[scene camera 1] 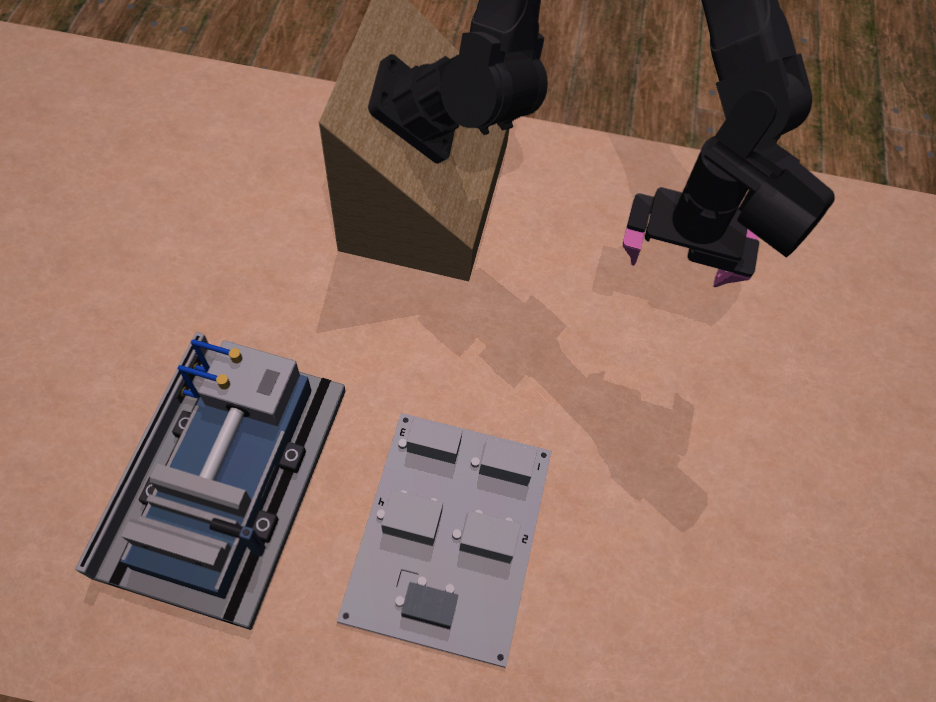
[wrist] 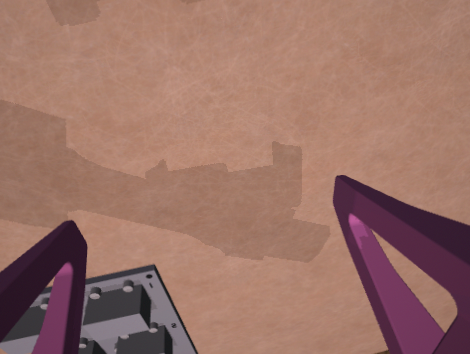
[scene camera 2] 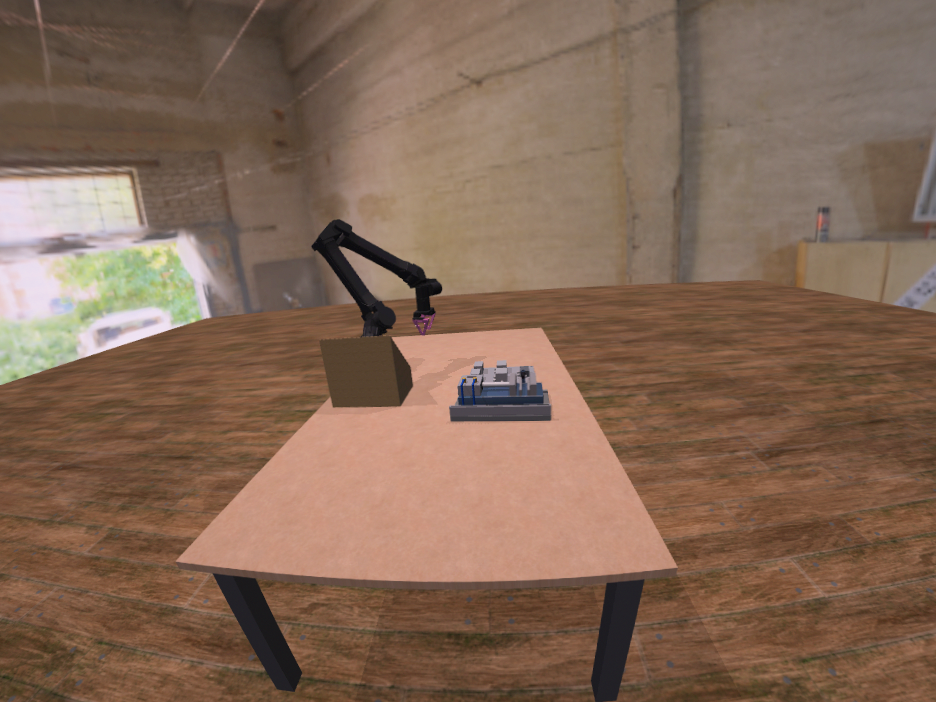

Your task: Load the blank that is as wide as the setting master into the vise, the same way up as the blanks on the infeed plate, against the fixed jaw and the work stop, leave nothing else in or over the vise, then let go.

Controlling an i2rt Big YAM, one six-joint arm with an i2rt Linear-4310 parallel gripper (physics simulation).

Labels:
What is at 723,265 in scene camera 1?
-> The gripper.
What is the gripper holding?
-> Nothing.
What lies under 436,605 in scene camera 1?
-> A dark grey block.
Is the gripper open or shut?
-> Open.

